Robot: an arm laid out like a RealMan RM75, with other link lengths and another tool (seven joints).
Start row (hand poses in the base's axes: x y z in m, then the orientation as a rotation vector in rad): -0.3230, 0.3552, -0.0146, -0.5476, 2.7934, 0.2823
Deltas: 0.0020, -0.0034, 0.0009, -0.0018, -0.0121, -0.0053; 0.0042, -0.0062, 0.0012, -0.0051, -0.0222, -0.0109; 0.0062, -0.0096, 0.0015, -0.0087, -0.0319, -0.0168; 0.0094, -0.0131, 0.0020, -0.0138, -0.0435, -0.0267; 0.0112, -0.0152, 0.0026, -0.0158, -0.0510, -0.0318; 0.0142, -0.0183, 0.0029, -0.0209, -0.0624, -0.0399; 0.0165, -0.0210, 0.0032, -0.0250, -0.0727, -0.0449; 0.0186, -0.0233, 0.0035, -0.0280, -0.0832, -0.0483; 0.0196, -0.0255, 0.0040, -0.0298, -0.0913, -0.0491; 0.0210, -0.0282, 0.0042, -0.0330, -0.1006, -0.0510; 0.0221, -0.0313, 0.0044, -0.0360, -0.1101, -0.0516; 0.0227, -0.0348, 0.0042, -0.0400, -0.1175, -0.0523; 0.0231, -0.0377, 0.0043, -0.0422, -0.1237, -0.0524; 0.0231, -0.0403, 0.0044, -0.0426, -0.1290, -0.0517; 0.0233, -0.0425, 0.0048, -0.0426, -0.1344, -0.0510; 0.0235, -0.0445, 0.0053, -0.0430, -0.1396, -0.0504
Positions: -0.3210, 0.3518, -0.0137, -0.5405, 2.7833, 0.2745; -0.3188, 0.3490, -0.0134, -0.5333, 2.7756, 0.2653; -0.3168, 0.3456, -0.0131, -0.5258, 2.7683, 0.2558; -0.3136, 0.3421, -0.0126, -0.5130, 2.7604, 0.2428; -0.3118, 0.3400, -0.0120, -0.5063, 2.7546, 0.2364; -0.3088, 0.3369, -0.0117, -0.4962, 2.7463, 0.2240; -0.3065, 0.3342, -0.0114, -0.4901, 2.7383, 0.2140; -0.3044, 0.3319, -0.0111, -0.4861, 2.7295, 0.2057; -0.3034, 0.3297, -0.0106, -0.4853, 2.7222, 0.2005; -0.3020, 0.3270, -0.0104, -0.4834, 2.7143, 0.1928; -0.3009, 0.3239, -0.0102, -0.4832, 2.7060, 0.1855; -0.3003, 0.3204, -0.0104, -0.4831, 2.6999, 0.1776; -0.2999, 0.3175, -0.0103, -0.4834, 2.6944, 0.1727; -0.2999, 0.3149, -0.0102, -0.4844, 2.6893, 0.1706; -0.2997, 0.3127, -0.0098, -0.4854, 2.6839, 0.1690; -0.2995, 0.3107, -0.0093, -0.4863, 2.6788, 0.1670
